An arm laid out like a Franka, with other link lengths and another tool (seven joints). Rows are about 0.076 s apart.
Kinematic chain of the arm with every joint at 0, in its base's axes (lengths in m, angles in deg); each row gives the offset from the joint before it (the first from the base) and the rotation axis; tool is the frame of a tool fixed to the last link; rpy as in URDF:
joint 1: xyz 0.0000 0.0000 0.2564 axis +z
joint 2: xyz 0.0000 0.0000 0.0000 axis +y
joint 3: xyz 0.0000 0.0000 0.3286 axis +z
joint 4: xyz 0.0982 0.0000 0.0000 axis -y
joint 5: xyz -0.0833 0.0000 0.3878 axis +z
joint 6: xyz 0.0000 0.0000 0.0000 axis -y
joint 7: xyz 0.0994 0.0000 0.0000 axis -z
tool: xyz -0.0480 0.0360 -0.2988 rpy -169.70 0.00 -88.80
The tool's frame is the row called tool.
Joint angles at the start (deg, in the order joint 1, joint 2, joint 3, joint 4, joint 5, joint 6, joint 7):
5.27 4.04 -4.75 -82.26 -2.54 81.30 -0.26
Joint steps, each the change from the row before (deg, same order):
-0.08 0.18 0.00 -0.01 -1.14 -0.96 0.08
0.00 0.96 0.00 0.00 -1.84 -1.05 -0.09
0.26 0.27 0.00 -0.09 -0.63 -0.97 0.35
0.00 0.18 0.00 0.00 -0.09 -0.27 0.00
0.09 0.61 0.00 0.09 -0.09 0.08 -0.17
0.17 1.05 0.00 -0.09 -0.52 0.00 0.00
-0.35 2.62 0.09 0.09 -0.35 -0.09 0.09
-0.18 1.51 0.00 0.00 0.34 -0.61 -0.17
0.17 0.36 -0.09 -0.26 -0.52 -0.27 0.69
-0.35 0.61 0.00 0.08 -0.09 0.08 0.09
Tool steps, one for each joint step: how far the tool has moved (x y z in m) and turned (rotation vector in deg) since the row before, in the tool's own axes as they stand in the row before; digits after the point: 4 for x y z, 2 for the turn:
0.0065 0.0050 0.0023 -1.18 1.15 0.13
0.0090 0.0045 0.0096 -2.05 1.85 -0.17
0.0003 0.0049 0.0031 -1.31 0.68 0.06
0.0002 0.0011 0.0016 -0.45 0.10 -0.02
-0.0008 -0.0018 0.0048 -0.43 0.10 -0.31
0.0000 -0.0015 0.0101 -1.12 0.59 -0.29
0.0010 -0.0042 0.0233 -2.64 0.51 0.04
-0.0020 0.0007 0.0133 -2.12 -0.30 -0.19
0.0008 0.0013 0.0051 -0.88 0.69 0.55
0.0028 -0.0019 0.0053 -0.49 0.11 0.36

